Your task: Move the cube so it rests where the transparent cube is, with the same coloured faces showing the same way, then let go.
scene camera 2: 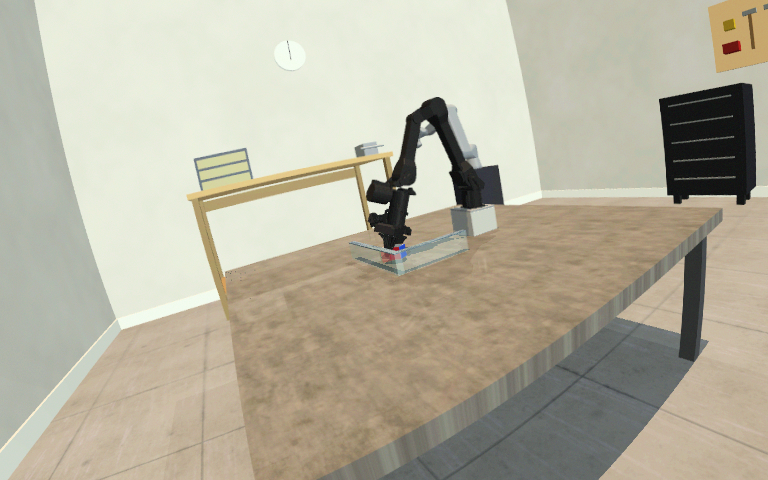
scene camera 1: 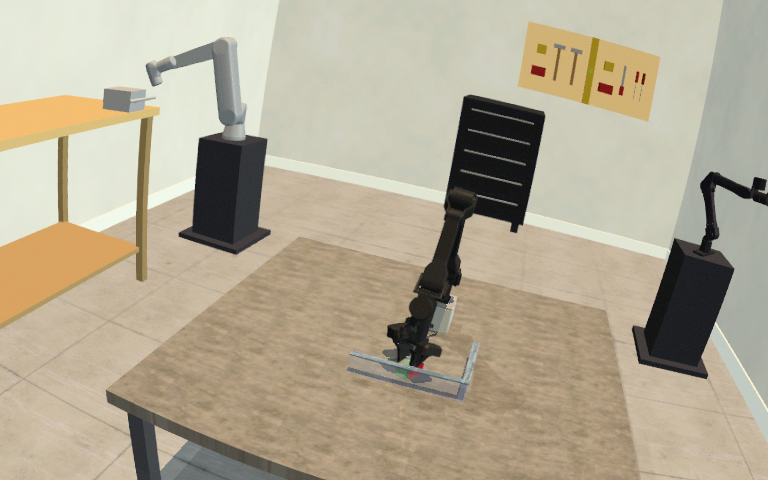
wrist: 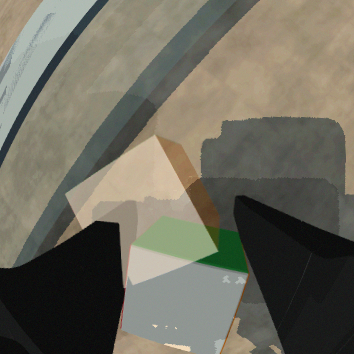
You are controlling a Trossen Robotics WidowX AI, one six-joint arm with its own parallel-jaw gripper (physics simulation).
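The cube (scene camera 1: pixel 417 369) (scene camera 2: pixel 402 251) (wrist: pixel 182 305) stands with a pale grey-white face up. In the wrist view its green side faces the top of the view, with thin slivers of red at left and orange at right. My gripper (scene camera 1: pixel 408 362) (scene camera 2: pixel 390 246) (wrist: pixel 185 206) is shut on the cube, with one finger along the red side and the other along the orange side. The transparent cube (wrist: pixel 145 175) overlaps the cube's green edge, lies up and left of it and is turned relative to it. It has a pale top and an orange side. The fingers partly hide both in the scene views.
Low glass walls (scene camera 1: pixel 471 362) (scene camera 2: pixel 436 246) (wrist: pixel 30 55) meet in a corner around the cubes, with one wall close beyond the transparent cube. The arm's pale base block (scene camera 1: pixel 444 316) (scene camera 2: pixel 475 220) stands behind on the wooden table (scene camera 1: pixel 254 362) (scene camera 2: pixel 368 350).
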